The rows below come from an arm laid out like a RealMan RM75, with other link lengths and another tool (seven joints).
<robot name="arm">
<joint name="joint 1" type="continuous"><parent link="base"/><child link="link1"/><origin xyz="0 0 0.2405"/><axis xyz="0 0 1"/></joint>
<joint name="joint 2" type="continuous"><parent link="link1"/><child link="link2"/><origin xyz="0 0 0"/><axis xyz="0 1 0"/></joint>
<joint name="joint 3" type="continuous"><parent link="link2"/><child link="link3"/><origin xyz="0 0 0.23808"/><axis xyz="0 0 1"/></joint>
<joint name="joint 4" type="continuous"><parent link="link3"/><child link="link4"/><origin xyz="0 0 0"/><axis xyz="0 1 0"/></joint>
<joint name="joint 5" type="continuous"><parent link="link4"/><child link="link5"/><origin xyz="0 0 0.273"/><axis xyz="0 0 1"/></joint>
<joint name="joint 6" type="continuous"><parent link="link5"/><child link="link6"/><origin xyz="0 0 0"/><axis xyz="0 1 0"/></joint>
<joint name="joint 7" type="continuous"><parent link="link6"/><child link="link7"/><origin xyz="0 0 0.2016"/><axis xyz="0 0 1"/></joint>
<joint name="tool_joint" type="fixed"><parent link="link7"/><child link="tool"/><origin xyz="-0.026 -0.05 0.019" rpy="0 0.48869 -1.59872"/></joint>
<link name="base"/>
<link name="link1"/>
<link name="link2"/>
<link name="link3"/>
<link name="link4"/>
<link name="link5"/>
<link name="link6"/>
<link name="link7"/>
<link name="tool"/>
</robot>
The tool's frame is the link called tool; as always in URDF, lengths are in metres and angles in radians. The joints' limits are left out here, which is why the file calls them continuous.
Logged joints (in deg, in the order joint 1, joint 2, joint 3, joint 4, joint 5, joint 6, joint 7), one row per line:
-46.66 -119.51 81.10 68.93 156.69 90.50 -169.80
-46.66 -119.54 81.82 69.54 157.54 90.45 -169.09
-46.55 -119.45 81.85 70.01 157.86 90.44 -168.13
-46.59 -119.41 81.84 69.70 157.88 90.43 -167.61
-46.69 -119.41 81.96 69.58 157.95 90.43 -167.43
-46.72 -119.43 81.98 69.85 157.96 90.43 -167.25
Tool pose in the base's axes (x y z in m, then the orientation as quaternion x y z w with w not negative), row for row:
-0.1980 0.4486 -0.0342 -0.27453 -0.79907 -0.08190 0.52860
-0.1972 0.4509 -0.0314 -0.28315 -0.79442 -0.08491 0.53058
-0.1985 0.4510 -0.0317 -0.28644 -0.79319 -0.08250 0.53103
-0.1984 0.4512 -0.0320 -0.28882 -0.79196 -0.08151 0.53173
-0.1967 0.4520 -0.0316 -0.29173 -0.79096 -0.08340 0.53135
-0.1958 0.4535 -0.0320 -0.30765 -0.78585 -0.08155 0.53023
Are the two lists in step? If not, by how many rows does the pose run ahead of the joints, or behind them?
The pose runs 1 row ahead of the joints: the pose in row i belongs to the joints in row i + 1.
